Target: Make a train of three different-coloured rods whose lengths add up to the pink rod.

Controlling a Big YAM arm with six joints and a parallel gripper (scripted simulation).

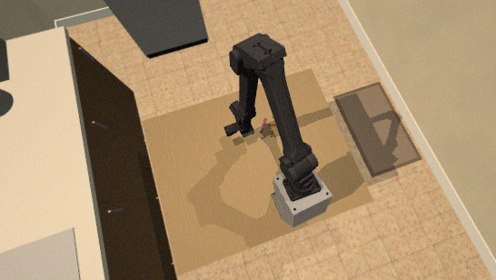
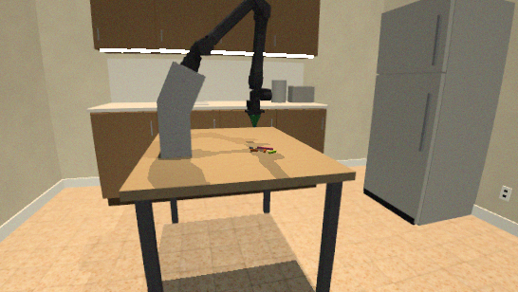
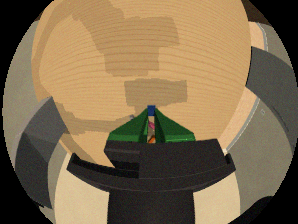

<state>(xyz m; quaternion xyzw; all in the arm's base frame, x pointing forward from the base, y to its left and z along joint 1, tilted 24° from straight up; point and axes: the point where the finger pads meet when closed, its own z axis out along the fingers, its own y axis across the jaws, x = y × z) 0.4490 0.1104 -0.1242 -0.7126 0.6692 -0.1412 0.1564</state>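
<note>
Right now my hand is 40 mm past the grey rod, 100 mm to the left of it and 100 mm above it. The rest, counted from my hand: lime rod: 50 mm ahead, 210 mm to the right, 100 mm below; blue rod: 10 mm to the left; pink rod: 30 mm ahead, 130 mm to the right, 100 mm below.
</note>
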